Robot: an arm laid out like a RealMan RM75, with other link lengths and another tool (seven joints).
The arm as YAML. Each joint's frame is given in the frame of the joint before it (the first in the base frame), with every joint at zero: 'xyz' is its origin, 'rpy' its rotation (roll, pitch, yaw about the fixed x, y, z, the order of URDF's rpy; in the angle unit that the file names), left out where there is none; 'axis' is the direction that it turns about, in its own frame. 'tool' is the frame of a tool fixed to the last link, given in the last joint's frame.
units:
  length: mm
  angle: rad
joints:
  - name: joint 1
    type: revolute
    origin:
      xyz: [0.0, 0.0, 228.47]
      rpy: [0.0, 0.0, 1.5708]
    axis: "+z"
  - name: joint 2
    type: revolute
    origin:
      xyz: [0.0, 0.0, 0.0]
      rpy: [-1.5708, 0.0, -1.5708]
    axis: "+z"
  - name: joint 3
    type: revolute
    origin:
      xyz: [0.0, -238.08, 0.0]
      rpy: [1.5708, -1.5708, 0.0]
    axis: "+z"
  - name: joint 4
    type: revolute
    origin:
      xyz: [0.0, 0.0, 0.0]
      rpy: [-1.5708, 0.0, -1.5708]
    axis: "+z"
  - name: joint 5
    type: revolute
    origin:
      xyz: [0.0, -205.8, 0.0]
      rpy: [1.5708, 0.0, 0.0]
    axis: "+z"
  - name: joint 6
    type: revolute
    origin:
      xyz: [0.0, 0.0, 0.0]
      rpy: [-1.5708, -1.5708, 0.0]
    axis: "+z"
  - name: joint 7
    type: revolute
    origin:
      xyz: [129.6, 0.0, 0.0]
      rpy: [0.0, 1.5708, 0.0]
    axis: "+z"
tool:
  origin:
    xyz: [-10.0, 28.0, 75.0]
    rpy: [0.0, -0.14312, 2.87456]
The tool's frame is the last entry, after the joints.
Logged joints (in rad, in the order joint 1, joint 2, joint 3, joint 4, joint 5, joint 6, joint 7), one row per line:
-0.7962 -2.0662 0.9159 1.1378 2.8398 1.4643 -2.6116
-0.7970 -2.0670 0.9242 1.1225 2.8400 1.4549 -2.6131
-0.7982 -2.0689 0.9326 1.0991 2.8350 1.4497 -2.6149
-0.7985 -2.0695 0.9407 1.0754 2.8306 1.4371 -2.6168
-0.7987 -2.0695 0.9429 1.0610 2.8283 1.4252 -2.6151
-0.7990 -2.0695 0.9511 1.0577 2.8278 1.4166 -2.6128
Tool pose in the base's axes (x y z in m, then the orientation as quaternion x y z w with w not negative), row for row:
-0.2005 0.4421 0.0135 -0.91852 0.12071 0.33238 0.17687
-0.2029 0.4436 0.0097 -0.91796 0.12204 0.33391 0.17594
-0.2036 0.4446 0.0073 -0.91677 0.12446 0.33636 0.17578
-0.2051 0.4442 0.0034 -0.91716 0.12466 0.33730 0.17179
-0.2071 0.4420 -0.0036 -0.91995 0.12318 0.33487 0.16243
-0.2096 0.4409 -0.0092 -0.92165 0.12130 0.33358 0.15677
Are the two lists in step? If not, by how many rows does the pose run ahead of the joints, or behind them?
The pose runs 2 rows behind the joints: the pose in row i belongs to the joints in row i - 2.
